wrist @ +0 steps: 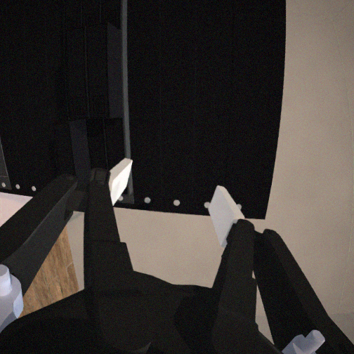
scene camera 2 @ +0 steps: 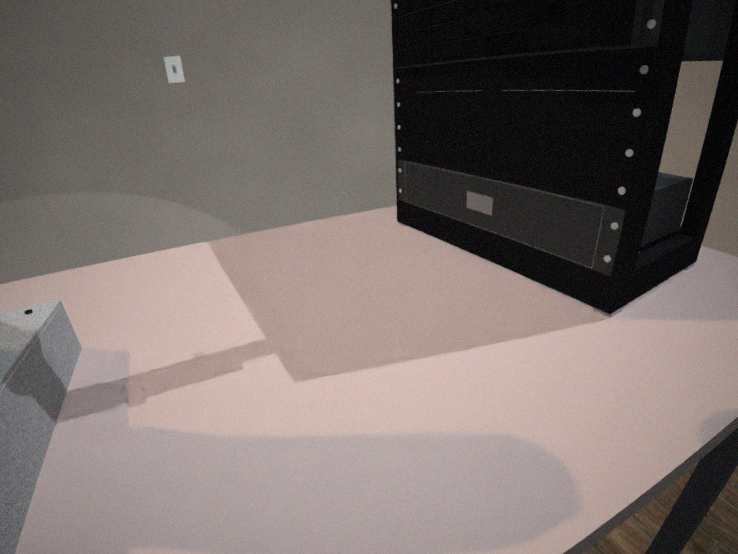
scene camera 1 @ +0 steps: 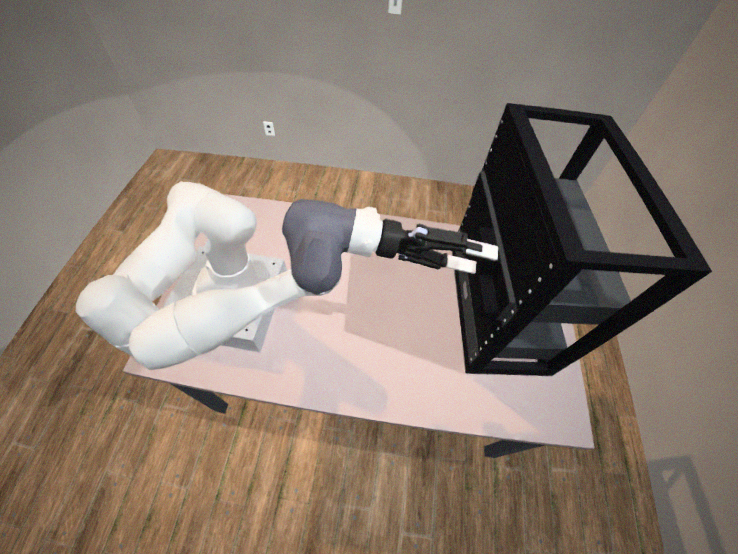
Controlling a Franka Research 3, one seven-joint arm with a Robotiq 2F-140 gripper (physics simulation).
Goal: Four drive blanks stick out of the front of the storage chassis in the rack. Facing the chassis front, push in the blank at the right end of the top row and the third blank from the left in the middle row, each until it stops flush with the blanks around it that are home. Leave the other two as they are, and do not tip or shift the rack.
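The storage chassis shows a long grey edge strip (scene camera 1: 497, 238) (wrist: 125, 75) in the black rack (scene camera 1: 634, 262) (scene camera 2: 506, 260) (wrist: 205, 100). In the wrist view, dark blank fronts lie left of that strip, with one grey-violet face (wrist: 114, 70) beside the strip and another (wrist: 80, 150) lower and farther left. The fronts are too dark to tell which blanks stick out or how far. My gripper (scene camera 1: 473, 257) (wrist: 171, 185) is partly open and empty, in front of the rack. In the wrist view its left fingertip overlaps the strip's lower end, and its right fingertip lies over the black area beyond the strip.
A grey lower panel (scene camera 2: 536, 220) with a pale label (scene camera 2: 479, 202) fills the rack's lowest part. The rack stands upright on the pink table (scene camera 1: 411, 381) (scene camera 2: 369, 411). Light screw dots (wrist: 176, 203) line the rack's post near my fingertips in the wrist view.
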